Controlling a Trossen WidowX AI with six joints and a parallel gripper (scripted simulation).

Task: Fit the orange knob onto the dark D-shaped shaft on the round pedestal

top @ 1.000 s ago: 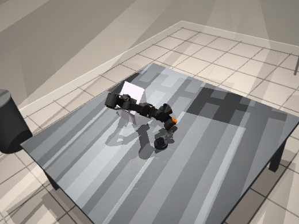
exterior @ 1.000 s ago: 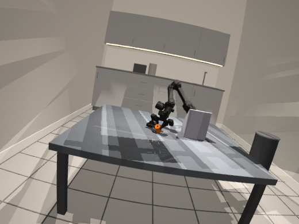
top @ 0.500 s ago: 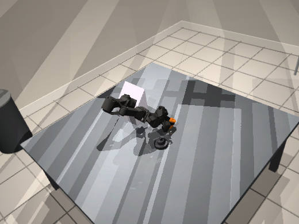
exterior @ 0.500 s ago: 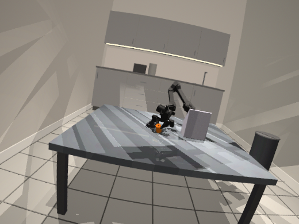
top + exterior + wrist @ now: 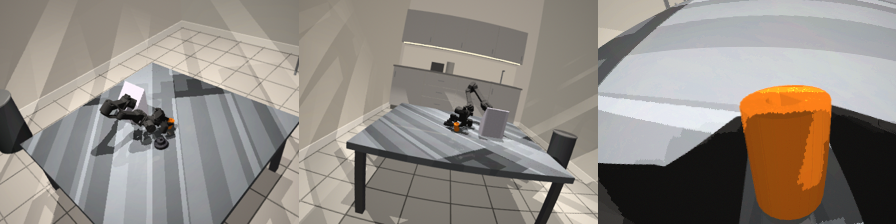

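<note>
Right now the orange knob is 1 cm to the right of my gripper tip, 1 cm below it and 1 cm behind it. Also, from my gripper tip: round dark pedestal: 17 cm to the right, 4 cm ahead, 2 cm below.
</note>
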